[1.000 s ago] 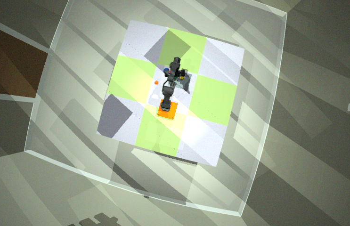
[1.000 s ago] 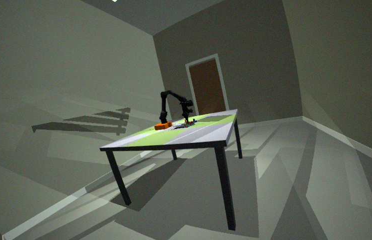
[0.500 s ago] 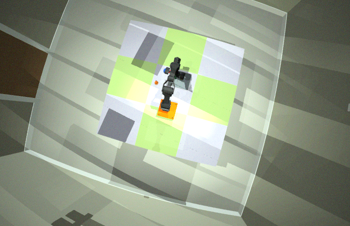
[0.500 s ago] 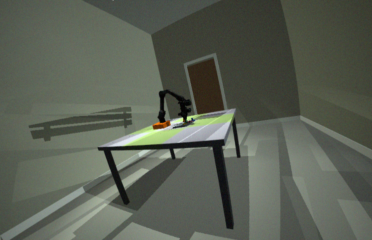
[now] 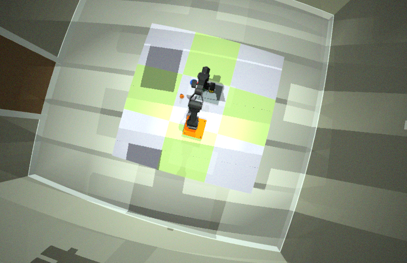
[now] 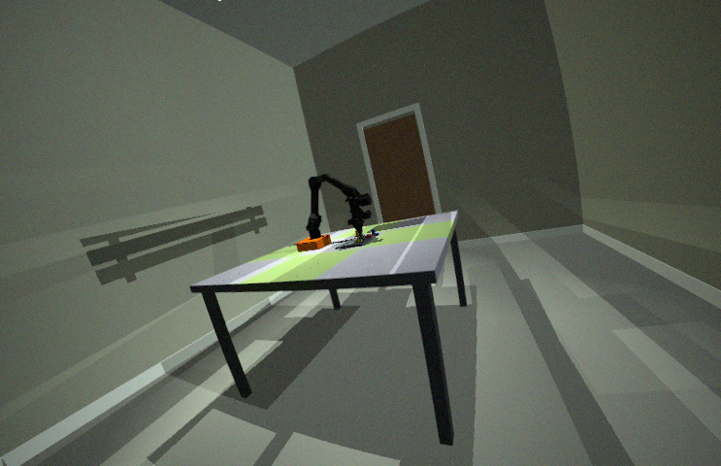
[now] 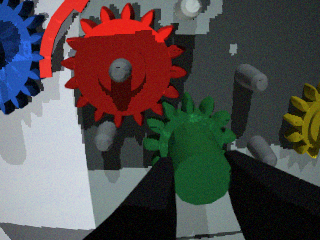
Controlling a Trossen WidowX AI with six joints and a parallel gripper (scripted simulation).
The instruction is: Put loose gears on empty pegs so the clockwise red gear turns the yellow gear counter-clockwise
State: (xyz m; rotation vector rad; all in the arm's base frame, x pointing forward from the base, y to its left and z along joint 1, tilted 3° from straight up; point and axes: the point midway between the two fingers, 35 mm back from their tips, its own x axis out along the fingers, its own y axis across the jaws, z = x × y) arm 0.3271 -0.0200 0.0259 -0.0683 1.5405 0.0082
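Now: gripper tip 10 mm above the green gear. The rest, counted from my gripper tip: red gear (30 mm ahead, 30 mm to the left, 20 mm below); then white arrow mark (30 mm ahead, 90 mm to the right, 30 mm below); then blue gear (40 mm ahead, 100 mm to the left, 20 mm below).
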